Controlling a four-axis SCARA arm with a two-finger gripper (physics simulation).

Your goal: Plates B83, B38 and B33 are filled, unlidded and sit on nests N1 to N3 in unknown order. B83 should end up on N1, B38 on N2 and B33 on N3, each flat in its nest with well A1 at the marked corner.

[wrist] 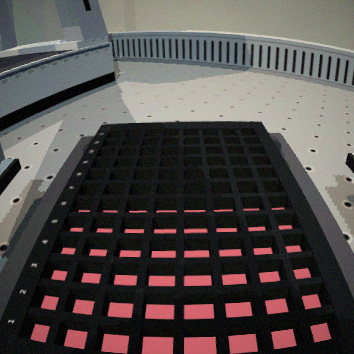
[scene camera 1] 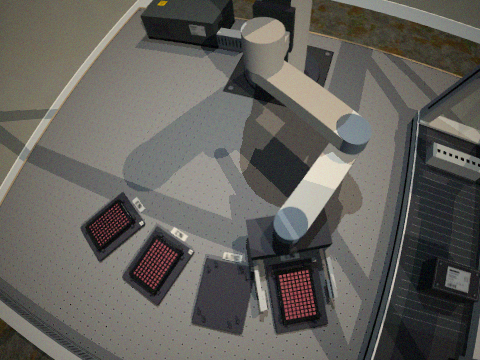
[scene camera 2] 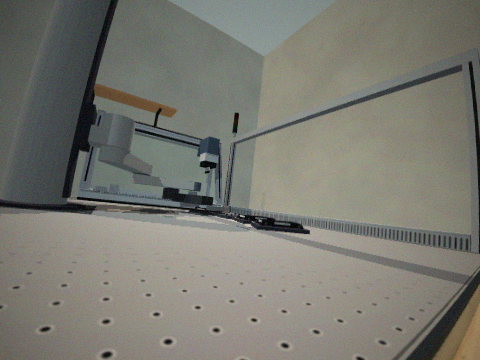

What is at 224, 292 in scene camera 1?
An out nest.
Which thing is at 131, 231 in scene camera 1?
A nest N3.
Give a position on a filled plate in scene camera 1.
At 115, 220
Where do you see a filled plate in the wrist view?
177, 229
